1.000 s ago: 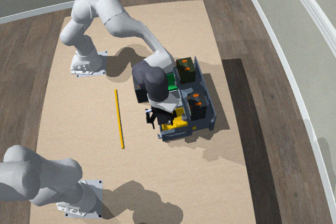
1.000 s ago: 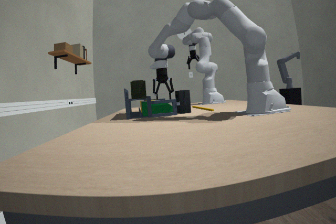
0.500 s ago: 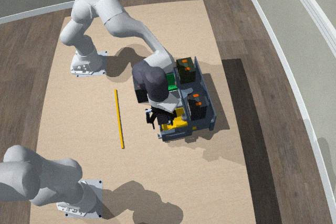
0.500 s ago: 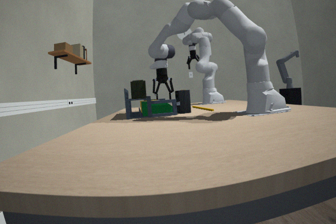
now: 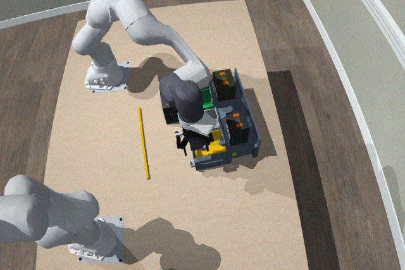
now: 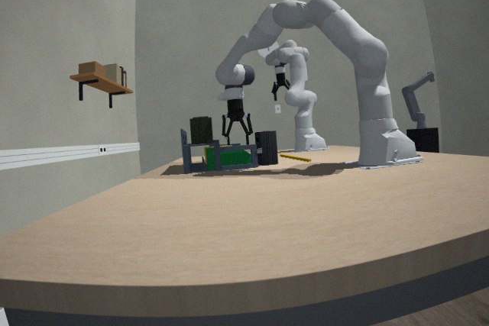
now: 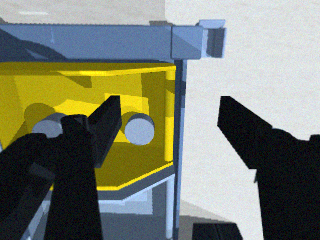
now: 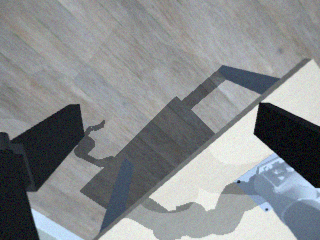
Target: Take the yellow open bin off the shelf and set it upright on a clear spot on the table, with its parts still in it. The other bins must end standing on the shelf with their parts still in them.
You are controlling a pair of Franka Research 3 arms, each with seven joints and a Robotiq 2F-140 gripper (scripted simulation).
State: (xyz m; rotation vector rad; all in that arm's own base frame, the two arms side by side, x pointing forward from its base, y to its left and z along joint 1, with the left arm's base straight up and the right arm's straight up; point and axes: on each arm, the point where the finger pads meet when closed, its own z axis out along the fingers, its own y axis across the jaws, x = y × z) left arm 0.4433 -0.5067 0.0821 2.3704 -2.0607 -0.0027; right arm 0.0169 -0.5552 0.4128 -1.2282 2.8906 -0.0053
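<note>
My left hand is 80 mm short of the yellow bin, 40 mm above it and 20 mm to the right of it. From my left hand the other things lie so: green bin: 250 mm to the left, 50 mm ahead, 40 mm below; then blue-grey shelf: 140 mm to the left, 90 mm ahead, 10 mm below; then grey bin: 130 mm to the left, 60 mm ahead, 40 mm below.
</note>
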